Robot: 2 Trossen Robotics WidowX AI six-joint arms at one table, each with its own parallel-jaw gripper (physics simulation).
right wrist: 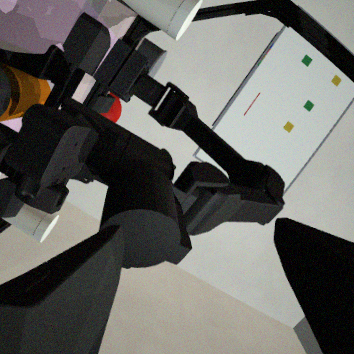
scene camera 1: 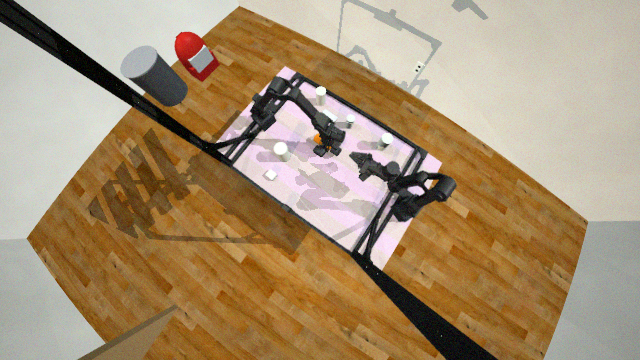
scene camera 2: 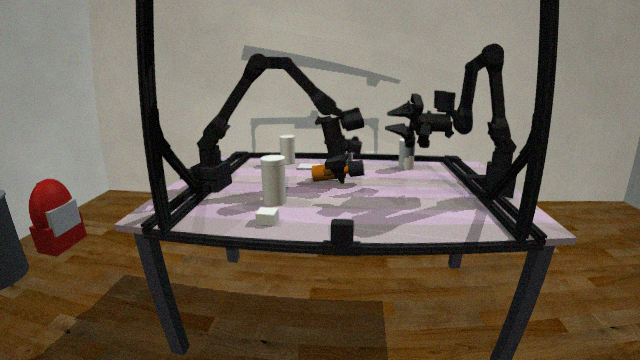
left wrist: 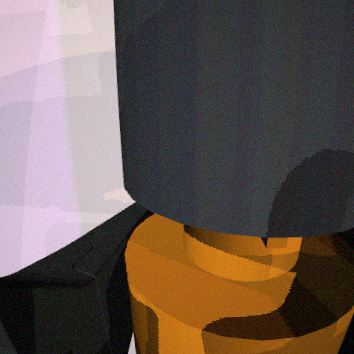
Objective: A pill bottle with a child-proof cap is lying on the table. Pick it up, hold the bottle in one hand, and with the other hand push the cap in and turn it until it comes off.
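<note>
The orange pill bottle [scene camera 1: 317, 139] [scene camera 2: 320, 172] [left wrist: 180, 270] [right wrist: 32, 95] lies nearly level, low over the table; whether it touches is unclear. Its dark cap [scene camera 2: 356, 168] [left wrist: 210, 110] [right wrist: 4, 92] is at the bottle's end facing picture right in scene camera 2. In the left wrist view, part of the orange neck shows between cap and shoulder. My left gripper [scene camera 1: 328, 149] [scene camera 2: 341, 172] is shut on the bottle from above. My right gripper [scene camera 1: 356, 166] [scene camera 2: 392, 120] is open and empty, higher up and to the right of the cap in scene camera 2.
A tall white canister [scene camera 1: 281, 151] [scene camera 2: 274, 180] and a small white box [scene camera 1: 270, 175] [scene camera 2: 267, 216] stand at the near left. Other white canisters [scene camera 1: 320, 95] [scene camera 2: 287, 149] [scene camera 1: 385, 140] [scene camera 2: 406, 155] stand toward the back. A flat white item [scene camera 1: 330, 116] [scene camera 2: 306, 166] lies behind the bottle.
</note>
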